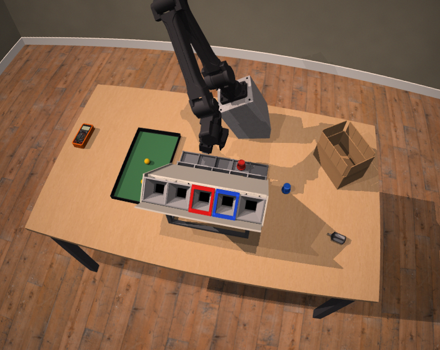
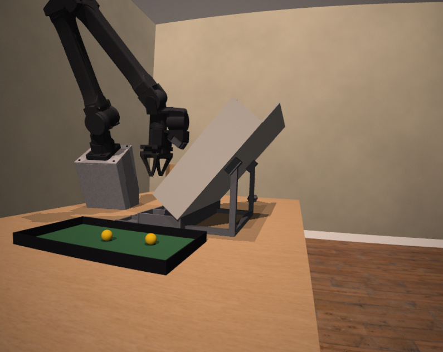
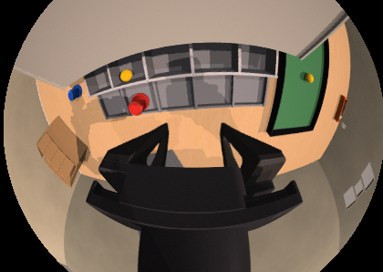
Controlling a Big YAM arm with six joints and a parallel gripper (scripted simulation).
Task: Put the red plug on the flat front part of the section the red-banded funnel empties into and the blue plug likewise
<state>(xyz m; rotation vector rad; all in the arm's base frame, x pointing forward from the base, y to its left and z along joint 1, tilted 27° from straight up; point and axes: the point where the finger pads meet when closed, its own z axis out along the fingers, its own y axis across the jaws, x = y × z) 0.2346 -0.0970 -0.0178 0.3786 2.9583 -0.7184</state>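
My gripper is now 300 mm to the left of the green marble tray and 140 mm above it. Round my hand: multimeter 160 mm behind, 650 mm to the right, 130 mm below; then sloped cover 180 mm ahead, 60 mm above; then dark object 330 mm ahead, 490 mm to the left, 130 mm below.
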